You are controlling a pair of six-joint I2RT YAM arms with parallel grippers.
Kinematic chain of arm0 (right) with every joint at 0, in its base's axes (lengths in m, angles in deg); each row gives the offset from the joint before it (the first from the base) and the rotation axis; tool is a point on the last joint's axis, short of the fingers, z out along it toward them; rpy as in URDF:
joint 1: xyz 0 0 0.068 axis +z
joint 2: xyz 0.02 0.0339 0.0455 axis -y
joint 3: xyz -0.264 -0.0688 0 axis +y
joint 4: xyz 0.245 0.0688 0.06 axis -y
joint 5: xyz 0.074 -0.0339 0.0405 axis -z
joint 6: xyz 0.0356 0 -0.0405 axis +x
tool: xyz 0 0 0 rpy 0 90 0
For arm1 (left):
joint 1: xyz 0 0 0.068 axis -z
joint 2: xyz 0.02 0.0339 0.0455 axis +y
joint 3: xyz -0.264 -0.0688 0 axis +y
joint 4: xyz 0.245 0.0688 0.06 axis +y
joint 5: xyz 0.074 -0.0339 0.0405 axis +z
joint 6: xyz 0.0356 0 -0.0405 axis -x
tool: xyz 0 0 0 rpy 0 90 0
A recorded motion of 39 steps. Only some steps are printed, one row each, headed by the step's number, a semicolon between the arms.
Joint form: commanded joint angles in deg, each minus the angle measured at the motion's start. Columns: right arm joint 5, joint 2, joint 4, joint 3, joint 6, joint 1; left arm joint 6, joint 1, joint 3, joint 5, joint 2, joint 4.
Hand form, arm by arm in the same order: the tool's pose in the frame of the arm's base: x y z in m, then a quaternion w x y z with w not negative. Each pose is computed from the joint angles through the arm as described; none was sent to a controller.
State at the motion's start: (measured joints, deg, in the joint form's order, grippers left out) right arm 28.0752 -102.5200 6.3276 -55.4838 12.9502 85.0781; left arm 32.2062 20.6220 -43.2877 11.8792 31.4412 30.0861
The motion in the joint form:
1: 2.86 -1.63 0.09 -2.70 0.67 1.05; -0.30 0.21 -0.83 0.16 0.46 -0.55
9: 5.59 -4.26 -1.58 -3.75 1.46 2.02; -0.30 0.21 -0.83 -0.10 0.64 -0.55
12: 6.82 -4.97 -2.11 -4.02 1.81 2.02; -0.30 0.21 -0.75 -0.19 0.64 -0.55
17: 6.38 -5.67 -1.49 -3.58 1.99 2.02; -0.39 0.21 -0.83 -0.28 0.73 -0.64
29: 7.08 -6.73 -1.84 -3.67 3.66 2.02; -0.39 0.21 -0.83 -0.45 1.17 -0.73
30: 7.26 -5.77 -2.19 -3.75 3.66 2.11; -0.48 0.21 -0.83 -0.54 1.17 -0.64
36: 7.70 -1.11 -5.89 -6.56 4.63 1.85; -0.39 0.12 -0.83 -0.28 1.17 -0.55
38: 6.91 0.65 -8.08 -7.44 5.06 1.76; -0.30 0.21 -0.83 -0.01 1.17 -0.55
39: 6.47 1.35 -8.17 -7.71 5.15 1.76; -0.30 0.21 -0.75 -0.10 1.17 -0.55
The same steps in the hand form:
1: 0.0438 0.3765 0.1685 0.44919 -0.42394 0.77030 0.15859; 0.1209 -0.0381 0.3311 0.56551 -0.13915 0.79134 -0.18606
9: 0.0390 0.3804 0.1556 0.44794 -0.42641 0.77518 0.12889; 0.1215 -0.0385 0.3308 0.56374 -0.13780 0.79259 -0.18711
12: 0.0397 0.3809 0.1520 0.45015 -0.42279 0.77778 0.11696; 0.1216 -0.0385 0.3303 0.56302 -0.13732 0.79311 -0.18740
17: 0.0395 0.3806 0.1461 0.44552 -0.42534 0.77908 0.11671; 0.1218 -0.0387 0.3307 0.56342 -0.13627 0.79291 -0.18783
29: 0.0398 0.3808 0.1396 0.44235 -0.41618 0.78671 0.11051; 0.1234 -0.0394 0.3301 0.56085 -0.13534 0.79492 -0.18769
30: 0.0393 0.3802 0.1457 0.44596 -0.41344 0.78555 0.11447; 0.1234 -0.0395 0.3299 0.56021 -0.13424 0.79560 -0.18752
36: 0.0413 0.3811 0.1846 0.46204 -0.38849 0.78486 0.13998; 0.1234 -0.0391 0.3297 0.56035 -0.13677 0.79554 -0.18550
38: 0.0414 0.3791 0.1972 0.45910 -0.38648 0.78597 0.14868; 0.1234 -0.0391 0.3298 0.56078 -0.13813 0.79521 -0.18462
39: 0.0411 0.3789 0.2029 0.45992 -0.38427 0.78490 0.15731; 0.1235 -0.0392 0.3293 0.56005 -0.13766 0.79574 -0.18492

